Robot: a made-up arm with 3 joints. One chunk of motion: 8 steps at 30 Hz.
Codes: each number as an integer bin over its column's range. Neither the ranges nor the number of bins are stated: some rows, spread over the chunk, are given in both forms.
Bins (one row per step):
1: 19 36 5 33 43 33
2: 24 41 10 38 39 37
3: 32 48 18 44 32 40
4: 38 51 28 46 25 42
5: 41 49 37 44 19 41
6: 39 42 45 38 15 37
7: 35 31 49 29 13 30
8: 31 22 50 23 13 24
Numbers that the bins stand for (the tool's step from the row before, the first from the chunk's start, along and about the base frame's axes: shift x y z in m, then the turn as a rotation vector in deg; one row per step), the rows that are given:
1: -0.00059 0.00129 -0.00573 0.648 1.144 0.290
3: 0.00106 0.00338 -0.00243 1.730 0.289 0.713
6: 0.00195 0.00233 0.00443 1.140 -1.033 0.532
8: 0.00094 -0.00116 0.00570 -0.337 -1.189 -0.252
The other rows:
2: 0.00005 0.00216 -0.00446 1.140 0.833 0.532
4: 0.00183 0.00390 0.00011 1.927 -0.256 0.833
5: 0.00221 0.00356 0.00240 1.730 -0.722 0.773
7: 0.00144 0.00041 0.00544 0.254 -1.189 0.110

